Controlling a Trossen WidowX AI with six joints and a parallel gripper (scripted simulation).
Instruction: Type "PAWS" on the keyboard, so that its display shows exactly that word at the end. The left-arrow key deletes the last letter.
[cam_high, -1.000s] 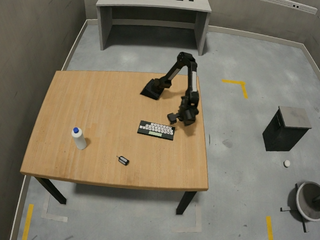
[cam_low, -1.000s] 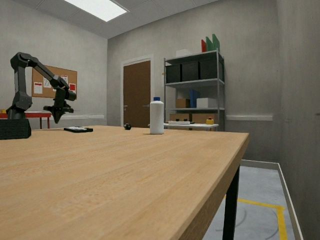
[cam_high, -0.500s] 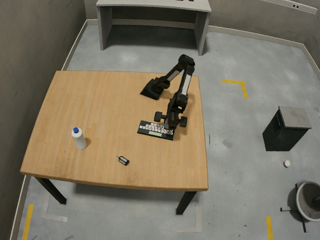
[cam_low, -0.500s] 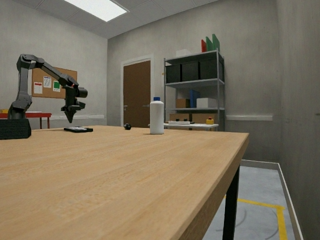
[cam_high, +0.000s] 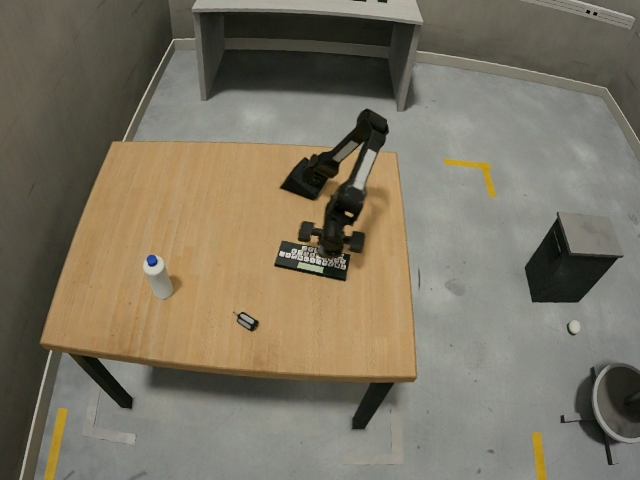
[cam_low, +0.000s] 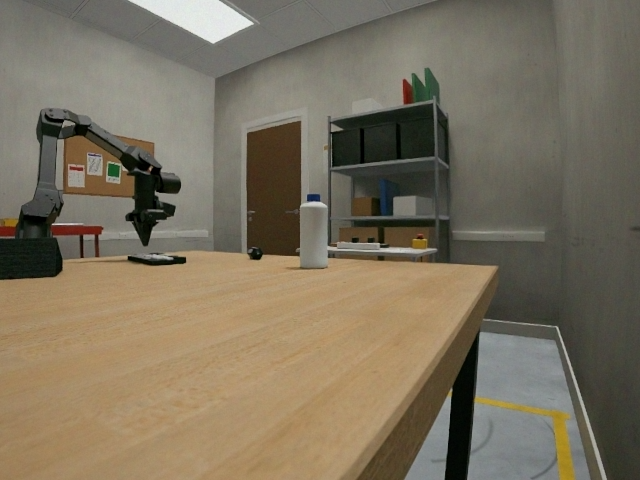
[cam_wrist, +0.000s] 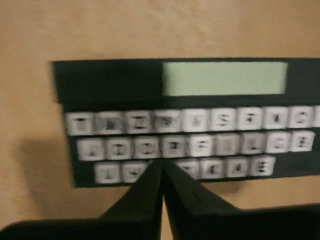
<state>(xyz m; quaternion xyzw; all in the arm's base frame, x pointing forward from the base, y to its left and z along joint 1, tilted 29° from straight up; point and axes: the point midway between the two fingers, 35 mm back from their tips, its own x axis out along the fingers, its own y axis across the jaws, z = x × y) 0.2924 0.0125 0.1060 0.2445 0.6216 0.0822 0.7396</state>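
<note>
The left-arrow key lies 140 mm to the right of my hand, 60 mm below it and 10 mm behind it. The rest, counted from my hand: small black object (230 mm to the right, 220 mm ahead, 60 mm below).
</note>
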